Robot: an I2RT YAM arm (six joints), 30 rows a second.
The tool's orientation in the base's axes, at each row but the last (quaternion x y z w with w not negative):
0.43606, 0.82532, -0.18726, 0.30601
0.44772, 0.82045, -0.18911, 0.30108
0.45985, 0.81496, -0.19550, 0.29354
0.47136, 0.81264, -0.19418, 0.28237
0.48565, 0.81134, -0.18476, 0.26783
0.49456, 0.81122, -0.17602, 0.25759
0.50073, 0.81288, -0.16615, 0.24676
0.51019, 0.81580, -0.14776, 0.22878
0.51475, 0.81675, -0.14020, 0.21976
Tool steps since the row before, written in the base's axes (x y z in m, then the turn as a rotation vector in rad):
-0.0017, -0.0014, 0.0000, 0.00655, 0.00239, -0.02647
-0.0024, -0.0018, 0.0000, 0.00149, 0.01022, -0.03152
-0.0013, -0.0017, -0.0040, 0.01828, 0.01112, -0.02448
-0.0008, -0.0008, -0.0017, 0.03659, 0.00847, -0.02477
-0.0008, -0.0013, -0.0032, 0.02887, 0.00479, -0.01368
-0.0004, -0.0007, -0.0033, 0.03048, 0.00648, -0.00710
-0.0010, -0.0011, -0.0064, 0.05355, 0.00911, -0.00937
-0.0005, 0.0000, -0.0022, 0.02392, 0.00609, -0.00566
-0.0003, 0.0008, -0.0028, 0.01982, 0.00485, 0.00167
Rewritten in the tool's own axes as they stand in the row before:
-0.0001, -0.0022, 0.0002, 0.01631, 0.00790, 0.02052
-0.0001, -0.0030, 0.0003, 0.02663, 0.00794, 0.01811
0.0021, -0.0018, 0.0036, 0.01577, 0.02256, 0.01730
0.0009, -0.0010, 0.0015, 0.00697, 0.03733, 0.02412
0.0014, -0.0012, 0.0030, 0.00059, 0.02835, 0.01547
0.0016, -0.0006, 0.0029, -0.00271, 0.03035, 0.00965
0.0032, -0.0012, 0.0056, -0.00819, 0.05224, 0.01557
0.0013, -0.0004, 0.0018, -0.00134, 0.02423, 0.00725
0.0021, 0.0001, 0.0020, -0.00446, 0.01997, 0.00060

